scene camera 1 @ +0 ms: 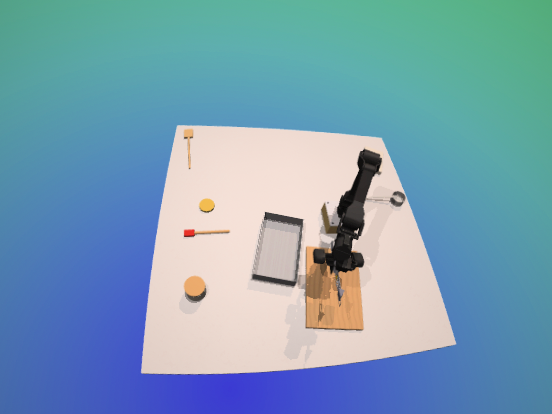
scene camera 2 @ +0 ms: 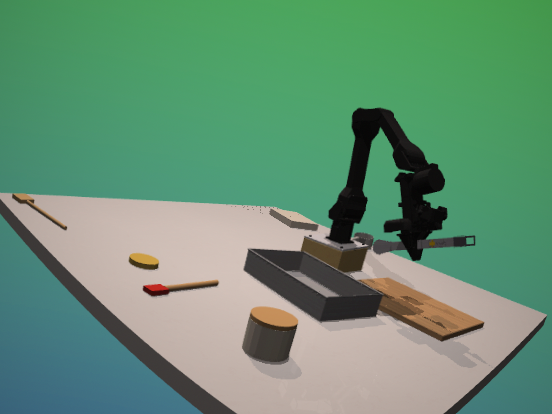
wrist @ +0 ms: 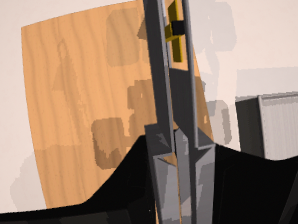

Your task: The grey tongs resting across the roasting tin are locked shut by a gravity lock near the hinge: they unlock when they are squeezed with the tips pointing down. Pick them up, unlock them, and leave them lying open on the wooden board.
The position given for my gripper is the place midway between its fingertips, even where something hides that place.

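Observation:
Visible: a wooden board [wrist: 88,83] and a lidded grey jar [scene camera 2: 269,334]. In the wrist view the jar is out of frame. My gripper [wrist: 159,139] is seen there; further views give the gripper [scene camera 1: 333,274] and again the gripper [scene camera 2: 416,260].

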